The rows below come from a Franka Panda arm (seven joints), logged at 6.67 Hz.
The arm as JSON. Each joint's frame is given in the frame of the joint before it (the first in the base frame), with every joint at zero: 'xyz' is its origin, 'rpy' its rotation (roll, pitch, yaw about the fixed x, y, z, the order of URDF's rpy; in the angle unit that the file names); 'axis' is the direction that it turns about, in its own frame. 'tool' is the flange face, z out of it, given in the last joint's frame.
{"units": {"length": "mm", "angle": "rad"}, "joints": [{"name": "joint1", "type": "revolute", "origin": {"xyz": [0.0, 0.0, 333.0], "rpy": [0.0, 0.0, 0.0]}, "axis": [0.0, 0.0, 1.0]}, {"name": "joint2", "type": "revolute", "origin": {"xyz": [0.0, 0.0, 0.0], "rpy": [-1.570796, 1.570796, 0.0]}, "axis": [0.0, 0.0, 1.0]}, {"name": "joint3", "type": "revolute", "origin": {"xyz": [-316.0, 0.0, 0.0], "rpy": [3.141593, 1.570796, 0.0]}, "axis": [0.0, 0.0, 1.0]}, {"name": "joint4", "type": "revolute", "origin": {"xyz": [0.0, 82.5, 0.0], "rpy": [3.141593, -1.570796, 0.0]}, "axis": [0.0, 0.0, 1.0]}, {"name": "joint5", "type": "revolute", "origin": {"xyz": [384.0, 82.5, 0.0], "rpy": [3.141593, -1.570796, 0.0]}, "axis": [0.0, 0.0, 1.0]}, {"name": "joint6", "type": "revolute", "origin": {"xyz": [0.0, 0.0, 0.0], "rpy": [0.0, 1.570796, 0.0]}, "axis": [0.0, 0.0, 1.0]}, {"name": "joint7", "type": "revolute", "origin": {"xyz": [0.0, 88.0, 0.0], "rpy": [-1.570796, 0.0, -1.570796]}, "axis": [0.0, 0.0, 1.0]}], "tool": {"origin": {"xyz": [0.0, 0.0, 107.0], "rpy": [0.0, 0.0, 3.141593]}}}
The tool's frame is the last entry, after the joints.
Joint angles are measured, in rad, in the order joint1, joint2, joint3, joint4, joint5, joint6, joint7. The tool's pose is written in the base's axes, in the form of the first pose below.
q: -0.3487, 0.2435, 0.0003, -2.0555, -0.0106, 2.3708, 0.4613
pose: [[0.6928, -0.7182, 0.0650, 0.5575], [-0.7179, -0.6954, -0.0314, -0.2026], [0.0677, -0.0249, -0.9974, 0.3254], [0, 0, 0, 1]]
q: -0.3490, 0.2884, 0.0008, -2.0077, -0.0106, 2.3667, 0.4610
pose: [[0.6932, -0.7179, 0.0639, 0.5699], [-0.7177, -0.6957, -0.0308, -0.2070], [0.0666, -0.0245, -0.9975, 0.3190], [0, 0, 0, 1]]
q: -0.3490, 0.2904, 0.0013, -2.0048, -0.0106, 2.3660, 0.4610
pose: [[0.6935, -0.7176, 0.0641, 0.5707], [-0.7173, -0.6960, -0.0307, -0.2070], [0.0667, -0.0247, -0.9975, 0.3190], [0, 0, 0, 1]]
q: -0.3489, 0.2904, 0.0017, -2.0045, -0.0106, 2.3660, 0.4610
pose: [[0.6938, -0.7172, 0.0645, 0.5709], [-0.7170, -0.6964, -0.0307, -0.2068], [0.0669, -0.0249, -0.9974, 0.3191], [0, 0, 0, 1]]
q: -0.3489, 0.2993, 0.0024, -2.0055, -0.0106, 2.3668, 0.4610
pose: [[0.6949, -0.7170, 0.0560, 0.5707], [-0.7168, -0.6968, -0.0274, -0.2063], [0.0587, -0.0211, -0.9981, 0.3133], [0, 0, 0, 1]]
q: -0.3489, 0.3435, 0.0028, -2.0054, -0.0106, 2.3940, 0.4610
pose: [[0.6961, -0.7168, 0.0403, 0.5721], [-0.7167, -0.6971, -0.0212, -0.2065], [0.0433, -0.0141, -0.9990, 0.2891], [0, 0, 0, 1]]
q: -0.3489, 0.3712, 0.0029, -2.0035, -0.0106, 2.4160, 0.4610
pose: [[0.6964, -0.7167, 0.0368, 0.5735], [-0.7166, -0.6972, -0.0196, -0.2069], [0.0398, -0.0127, -0.9991, 0.2750], [0, 0, 0, 1]]
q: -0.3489, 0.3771, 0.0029, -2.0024, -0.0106, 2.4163, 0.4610
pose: [[0.6965, -0.7168, 0.0326, 0.5736], [-0.7166, -0.6972, -0.0181, -0.2069], [0.0357, -0.0108, -0.9993, 0.2719], [0, 0, 0, 1]]
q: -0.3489, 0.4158, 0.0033, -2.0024, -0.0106, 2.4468, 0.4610
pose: [[0.6972, -0.7165, 0.0251, 0.5741], [-0.7163, -0.6976, -0.0148, -0.2068], [0.0281, -0.0076, -0.9996, 0.2511], [0, 0, 0, 1]]
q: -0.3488, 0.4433, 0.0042, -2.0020, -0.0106, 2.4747, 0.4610
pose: [[0.6979, -0.7157, 0.0261, 0.5748], [-0.7156, -0.6983, -0.0144, -0.2064], [0.0285, -0.0086, -0.9996, 0.2370], [0, 0, 0, 1]]
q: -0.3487, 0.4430, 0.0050, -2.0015, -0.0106, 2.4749, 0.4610
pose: [[0.6985, -0.7151, 0.0272, 0.5752], [-0.7150, -0.6989, -0.0144, -0.2059], [0.0293, -0.0093, -0.9995, 0.2374], [0, 0, 0, 1]]
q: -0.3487, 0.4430, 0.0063, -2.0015, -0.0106, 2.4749, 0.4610
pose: [[0.6993, -0.7143, 0.0274, 0.5755], [-0.7142, -0.6998, -0.0139, -0.2052], [0.0291, -0.0098, -0.9995, 0.2374], [0, 0, 0, 1]]
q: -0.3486, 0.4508, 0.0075, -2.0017, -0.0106, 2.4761, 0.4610
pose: [[0.7003, -0.7135, 0.0212, 0.5751], [-0.7135, -0.7006, -0.0110, -0.2042], [0.0227, -0.0074, -0.9997, 0.2327], [0, 0, 0, 1]]
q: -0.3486, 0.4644, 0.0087, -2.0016, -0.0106, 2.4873, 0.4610
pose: [[0.7011, -0.7128, 0.0193, 0.5751], [-0.7127, -0.7014, -0.0095, -0.2035], [0.0203, -0.0070, -0.9998, 0.2254], [0, 0, 0, 1]]
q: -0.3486, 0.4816, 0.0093, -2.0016, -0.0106, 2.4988, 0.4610
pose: [[0.7016, -0.7124, 0.0141, 0.5746], [-0.7124, -0.7018, -0.0072, -0.2029], [0.0150, -0.0050, -0.9999, 0.2160], [0, 0, 0, 1]]
